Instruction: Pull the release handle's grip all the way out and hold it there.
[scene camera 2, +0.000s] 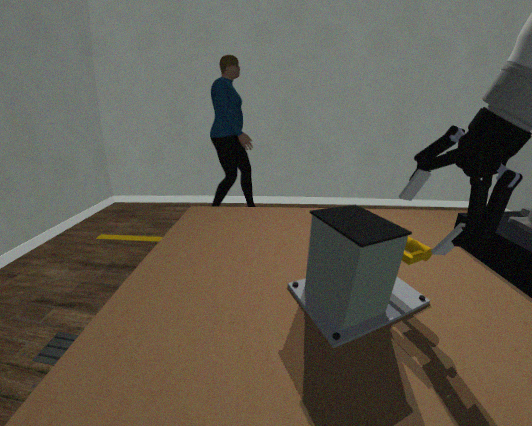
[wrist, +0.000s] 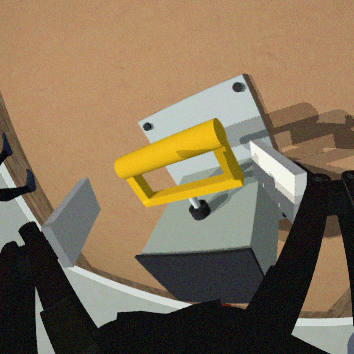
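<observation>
The release handle (scene camera 2: 418, 257) (wrist: 170, 147) is a yellow frame with a thick round grip bar. It stands out from the side of a grey-green box (scene camera 2: 330, 270) (wrist: 200, 235) with a black top. In the wrist view a short metal rod joins it to a black collar (wrist: 199, 210) on the box face. The box sits on a light base plate (scene camera 2: 411, 295) (wrist: 195, 115) with dark bolts. My gripper (scene camera 2: 425, 219) (wrist: 170, 176) is open, with nothing between its pads. In the wrist view its pads lie either side of the handle, the right pad nearer; contact cannot be told.
The box and plate stand on a brown table (scene camera 2: 200, 310) (wrist: 75, 75). A person (scene camera 2: 227, 110) in a blue top stands beyond the table's far edge. A yellow floor stripe (scene camera 2: 129, 238) and a dark floor grate (scene camera 2: 56, 348) lie left of the table.
</observation>
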